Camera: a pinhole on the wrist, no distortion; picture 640 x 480 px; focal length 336.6 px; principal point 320.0 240.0 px. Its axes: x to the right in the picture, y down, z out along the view. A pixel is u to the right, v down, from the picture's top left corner.
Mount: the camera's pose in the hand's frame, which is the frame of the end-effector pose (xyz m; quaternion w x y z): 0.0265 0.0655 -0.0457 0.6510 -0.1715 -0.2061 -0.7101
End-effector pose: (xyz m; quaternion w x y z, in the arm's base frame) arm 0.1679 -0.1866 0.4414 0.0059 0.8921 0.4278 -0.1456
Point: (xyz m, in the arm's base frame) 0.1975 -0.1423 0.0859
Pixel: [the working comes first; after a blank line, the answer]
In the camera's frame: 0.2056 0.1462 0.3004

550.4 403.9
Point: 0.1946 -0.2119 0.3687
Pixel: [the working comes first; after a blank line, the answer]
In the camera's frame: 0.0760 -0.0015 0.0854

619.6 234.1
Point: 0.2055 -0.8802 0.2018
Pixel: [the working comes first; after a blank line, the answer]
In the camera's frame: -0.1397 -0.4708 0.5413

outside the picture
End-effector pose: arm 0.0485 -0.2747 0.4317 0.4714 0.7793 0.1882 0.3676
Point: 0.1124 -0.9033 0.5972
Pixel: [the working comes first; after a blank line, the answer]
In the camera's frame: -0.0791 -0.3160 0.5649

272.9 51.7
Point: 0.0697 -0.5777 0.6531
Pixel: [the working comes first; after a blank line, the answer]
In the camera's frame: -0.1308 -0.1243 0.2975

172.0 99.4
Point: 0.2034 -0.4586 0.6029
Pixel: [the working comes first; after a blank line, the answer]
In the camera's frame: -0.0291 0.0298 0.2751

284.3 276.5
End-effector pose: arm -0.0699 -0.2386 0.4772 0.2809 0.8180 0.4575 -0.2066
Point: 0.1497 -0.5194 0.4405
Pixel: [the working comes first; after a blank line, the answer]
In the camera's frame: -0.0707 -0.0722 0.3259

247.0 165.4
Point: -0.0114 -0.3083 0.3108
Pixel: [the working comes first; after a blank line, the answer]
In the camera's frame: 0.1292 0.0740 0.1645

584.4 391.3
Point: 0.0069 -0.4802 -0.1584
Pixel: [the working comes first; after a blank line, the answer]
In the camera's frame: 0.3832 0.2875 0.5385

559.5 419.7
